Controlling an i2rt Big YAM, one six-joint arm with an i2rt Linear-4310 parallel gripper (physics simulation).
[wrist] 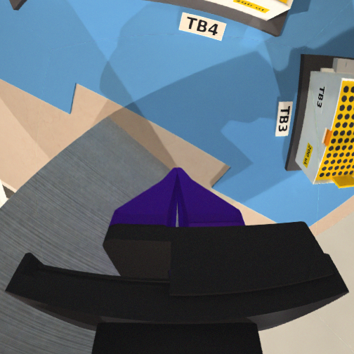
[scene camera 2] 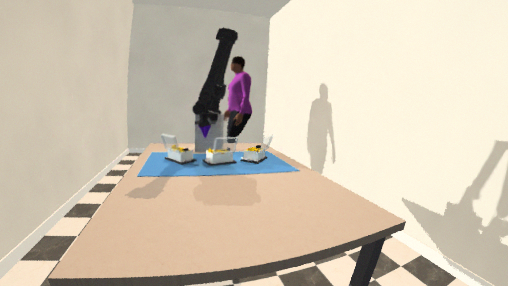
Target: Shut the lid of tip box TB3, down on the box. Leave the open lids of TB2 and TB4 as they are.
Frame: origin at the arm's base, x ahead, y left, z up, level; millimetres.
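Seen in the pictures: gripper, fingertip midpoint: (scene camera 2: 205,137); arm's base, link origin: (scene camera 2: 211,110).
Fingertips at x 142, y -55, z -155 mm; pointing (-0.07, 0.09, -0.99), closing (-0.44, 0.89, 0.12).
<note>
Pixels of each thing's middle, then the offset from my fingertips to it. Level surfaces: height alone.
- left box, body centre: (scene camera 2: 181,153) dx +105, dy -147, dz -74 mm
- TB4, body centre: (scene camera 2: 218,155) dx +162, dy +51, dz -74 mm
- right box, body centre: (scene camera 2: 252,153) dx +142, dy +256, dz -74 mm
- blue mat, surface height: dz -107 mm
- brown table, surface height: dz -110 mm
Tip box TB3 (wrist: 314,125) is at the right of the wrist view, with a rack of yellow tips; its lid does not show there. By the layout it matches the left box (scene camera 2: 180,156) in the scene view, whose clear lid (scene camera 2: 170,140) stands open. TB4 (wrist: 277,9) (scene camera 2: 220,158) is the middle box, its clear lid (scene camera 2: 227,144) upright. The right box (scene camera 2: 254,154), by position TB2, has its lid (scene camera 2: 268,143) open. My gripper (scene camera 2: 205,135) (wrist: 176,174) is shut and empty, pointing down above the pedestal side of the mat, apart from the boxes.
The blue mat (scene camera 2: 165,170) (wrist: 55,60) lies on the brown table (scene camera 2: 200,235). The grey pedestal (scene camera 2: 200,144) (wrist: 55,180) stands behind the mat. A person in a purple top (scene camera 2: 240,92) stands behind the table, right of the arm in the scene view.
</note>
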